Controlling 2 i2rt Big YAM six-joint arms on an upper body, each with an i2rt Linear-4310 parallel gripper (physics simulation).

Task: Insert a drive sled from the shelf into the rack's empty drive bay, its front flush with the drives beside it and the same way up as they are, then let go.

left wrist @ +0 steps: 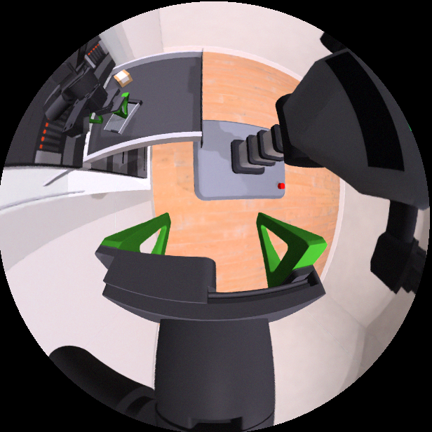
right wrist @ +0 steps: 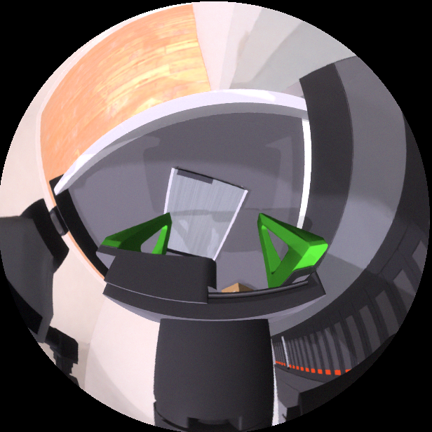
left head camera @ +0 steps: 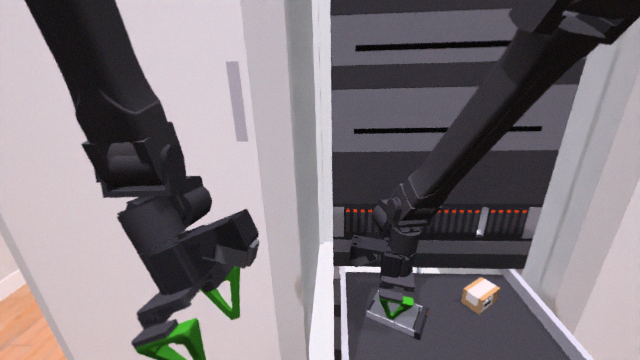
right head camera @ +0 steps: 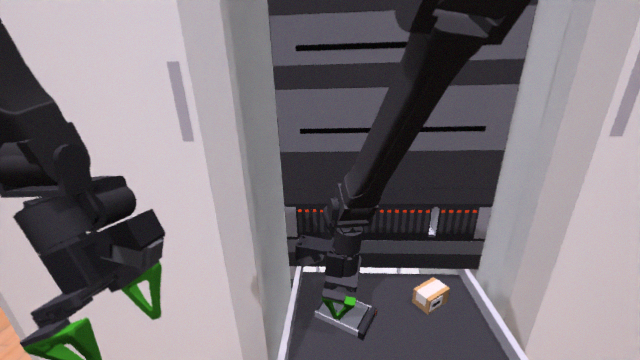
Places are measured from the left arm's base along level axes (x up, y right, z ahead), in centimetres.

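Where they show: left gripper, fingertip midpoint: (left head camera: 221,344) (right head camera: 132,343); right gripper, fingertip midpoint: (left head camera: 390,301) (right head camera: 340,301).
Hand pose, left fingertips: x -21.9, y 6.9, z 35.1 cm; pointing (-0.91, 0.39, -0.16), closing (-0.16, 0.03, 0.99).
Note:
Each offset is from my left fingertips to the top centre of the thing. "*": to the spot under its first point. Level surfaces: height alone.
A silver drive sled @[dx -17.5, dy +28.4, dz +23.3 cm] (left head camera: 407,323) (right head camera: 353,320) (left wrist: 118,120) (right wrist: 205,220) lies flat and askew on the dark shelf @[dx -19.3 cm] (left head camera: 465,340) (right head camera: 425,340) (left wrist: 175,90) (right wrist: 240,130); its dark end with an orange mark points right in the head views. My right gripper (left head camera: 394,311) (right head camera: 340,312) (left wrist: 113,118) (right wrist: 214,217) is open and points down above the sled, with nothing held. In the rack's drive row @[* dx -2.8, dy +43.8, dz +35.0 cm] (left head camera: 457,225) (right head camera: 407,225), one bright slot, the empty bay @[dx +2.9, dy +49.6, dz +43.2 cm] (left head camera: 482,221) (right head camera: 433,221), stands right of the middle. My left gripper (left head camera: 216,337) (right head camera: 126,337) (left wrist: 213,217) is open and empty, left of the rack.
A small cardboard box @[dx -15.2, dy +48.4, dz +27.9 cm] (left head camera: 480,296) (right head camera: 430,296) (left wrist: 123,78) (right wrist: 237,288) sits on the shelf right of the sled in the head views. The shelf has raised pale rims. A pale panel @[* dx +13.5, dy -15.9, dz +33.1 cm] (left head camera: 200,165) (right head camera: 150,165) stands behind my left arm. A grey base (left wrist: 212,175) stands on the wooden floor.

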